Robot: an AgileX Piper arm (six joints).
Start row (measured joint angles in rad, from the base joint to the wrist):
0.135 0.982 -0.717 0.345 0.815 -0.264
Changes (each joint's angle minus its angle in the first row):
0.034 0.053 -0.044 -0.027 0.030 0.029
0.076 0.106 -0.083 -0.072 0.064 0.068
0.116 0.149 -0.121 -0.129 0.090 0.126
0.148 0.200 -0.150 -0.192 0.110 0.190
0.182 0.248 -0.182 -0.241 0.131 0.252
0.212 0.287 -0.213 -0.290 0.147 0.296
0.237 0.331 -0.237 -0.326 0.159 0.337
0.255 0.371 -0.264 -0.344 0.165 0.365
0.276 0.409 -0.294 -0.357 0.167 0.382
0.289 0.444 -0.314 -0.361 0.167 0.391
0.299 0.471 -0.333 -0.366 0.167 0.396
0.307 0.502 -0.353 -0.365 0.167 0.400
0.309 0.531 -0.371 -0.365 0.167 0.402
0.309 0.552 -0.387 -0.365 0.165 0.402
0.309 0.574 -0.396 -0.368 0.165 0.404
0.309 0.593 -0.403 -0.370 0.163 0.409
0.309 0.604 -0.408 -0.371 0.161 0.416
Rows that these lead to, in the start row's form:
0.169 1.035 -0.761 0.318 0.845 -0.235
0.211 1.088 -0.800 0.273 0.879 -0.196
0.251 1.131 -0.838 0.216 0.905 -0.138
0.283 1.182 -0.867 0.153 0.925 -0.074
0.317 1.230 -0.899 0.104 0.946 -0.012
0.347 1.269 -0.930 0.055 0.962 0.032
0.372 1.313 -0.954 0.019 0.974 0.073
0.390 1.353 -0.981 0.001 0.980 0.101
0.411 1.391 -1.011 -0.012 0.982 0.118
0.424 1.426 -1.031 -0.016 0.982 0.127
0.434 1.453 -1.050 -0.021 0.982 0.132
0.442 1.484 -1.070 -0.020 0.982 0.136
0.444 1.513 -1.088 -0.020 0.982 0.138
0.444 1.534 -1.104 -0.020 0.980 0.138
0.444 1.556 -1.113 -0.023 0.980 0.140
0.444 1.575 -1.120 -0.025 0.978 0.145
0.444 1.586 -1.125 -0.026 0.976 0.152

